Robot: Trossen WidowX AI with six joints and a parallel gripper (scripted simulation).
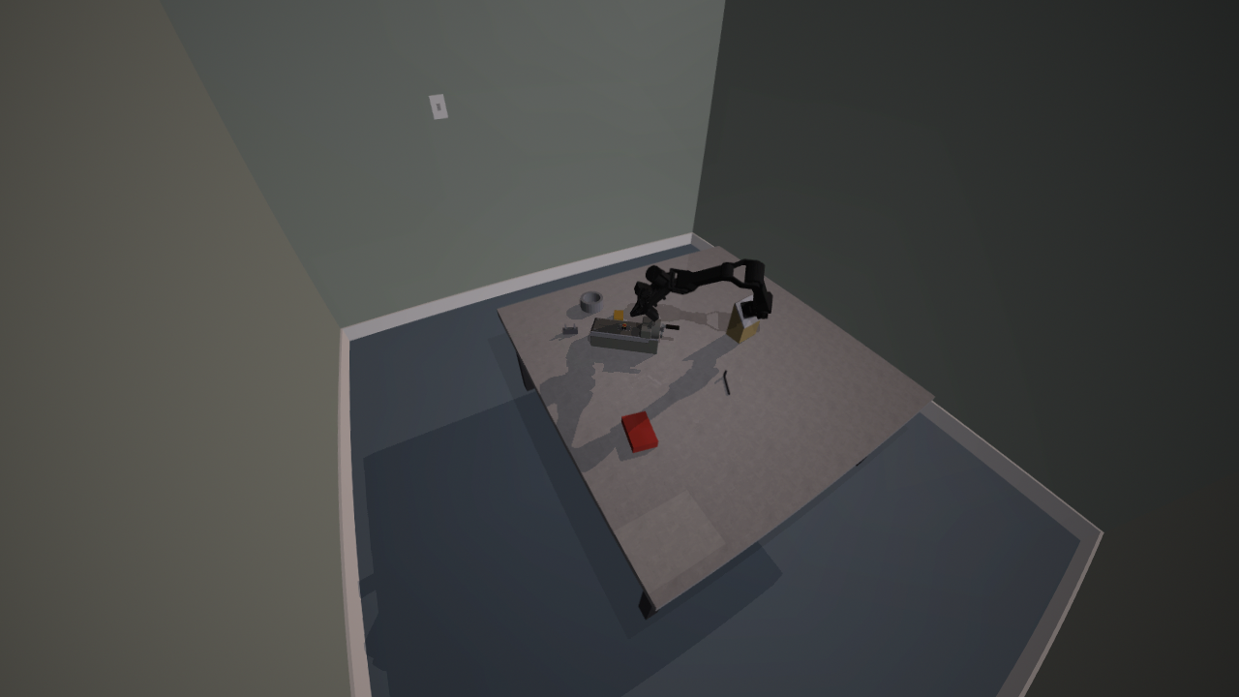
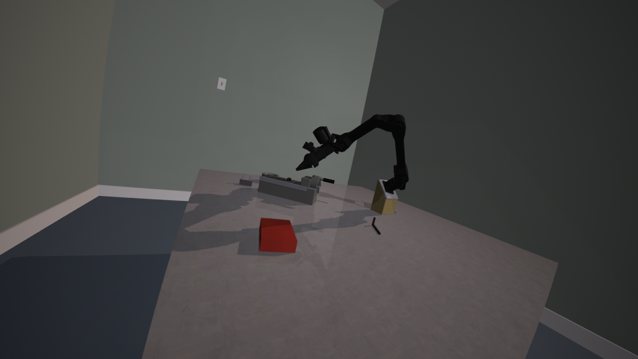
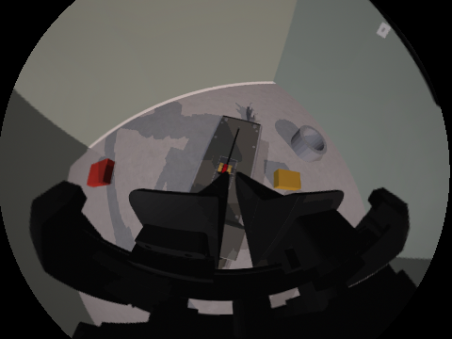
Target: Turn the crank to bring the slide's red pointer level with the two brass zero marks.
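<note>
Now: gripper tip 2 cm short of the red pointer and 5 cm above it. The rest, counted from my gripper tip: dark clip (19 cm ahead, 15 cm to the right, 11 cm below); black crank handle (11 cm behind, 12 cm to the left, 1 cm below); yellow block (3 cm behind, 14 cm to the right, 12 cm below).
</note>
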